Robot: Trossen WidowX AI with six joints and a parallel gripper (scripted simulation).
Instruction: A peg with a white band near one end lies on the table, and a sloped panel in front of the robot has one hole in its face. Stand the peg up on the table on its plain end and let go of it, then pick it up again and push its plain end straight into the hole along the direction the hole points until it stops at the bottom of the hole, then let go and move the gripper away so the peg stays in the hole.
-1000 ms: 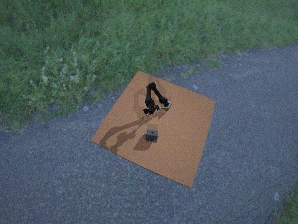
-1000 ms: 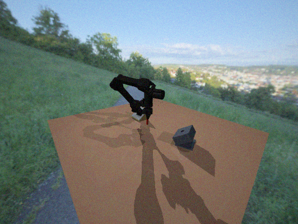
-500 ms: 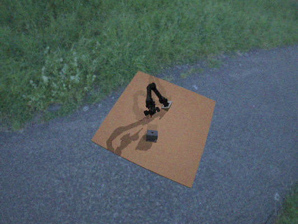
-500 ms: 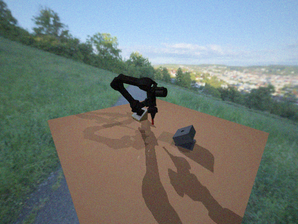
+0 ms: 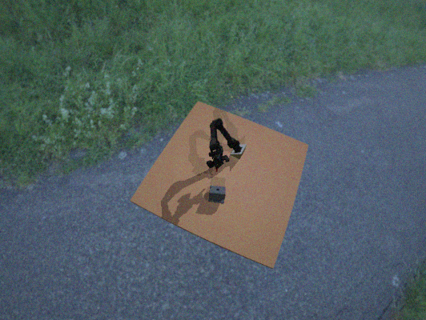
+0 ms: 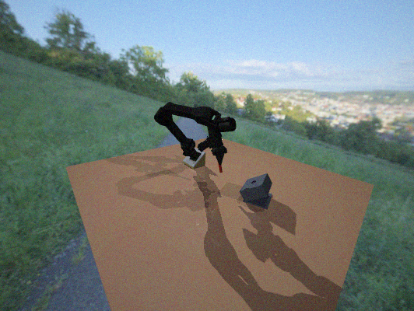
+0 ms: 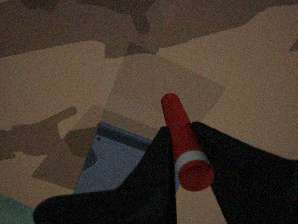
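The dark sloped panel lies 170 mm ahead of my gripper tip, 80 mm to the left of it and 80 mm below it. The rest, counted from my gripper tip: red peg: 20 mm above.
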